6 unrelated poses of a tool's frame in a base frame.
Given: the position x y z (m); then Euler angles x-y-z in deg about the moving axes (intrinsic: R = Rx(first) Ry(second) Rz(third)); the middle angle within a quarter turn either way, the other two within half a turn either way.
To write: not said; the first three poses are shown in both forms.
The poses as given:
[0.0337 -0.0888 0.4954 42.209 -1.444 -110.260]
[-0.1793 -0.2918 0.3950 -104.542 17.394 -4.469]
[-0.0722 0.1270 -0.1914 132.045 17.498 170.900]
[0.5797 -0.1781 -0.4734 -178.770 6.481 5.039]
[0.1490 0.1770 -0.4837 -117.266 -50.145 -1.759]
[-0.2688 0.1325 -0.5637 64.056 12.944 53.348]
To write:
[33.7 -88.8 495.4 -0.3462 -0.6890 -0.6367 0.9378 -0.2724 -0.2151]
[-179.3 -291.8 395.0 0.9514 -0.2689 0.1503 0.0744 -0.2729 -0.9592]
[-72.2 127.0 -191.4 -0.9417 -0.3264 -0.0814 -0.1508 0.6260 -0.7651]
[579.7 -178.1 -473.4 0.9898 -0.0902 0.1105 -0.0873 -0.9957 -0.0313]
[149.0 177.0 -483.7 0.6405 0.6961 -0.3242 0.0197 -0.4370 -0.8993]
[-268.8 132.5 -563.7 0.5818 0.4712 0.6629 -0.7819 0.0996 0.6154]

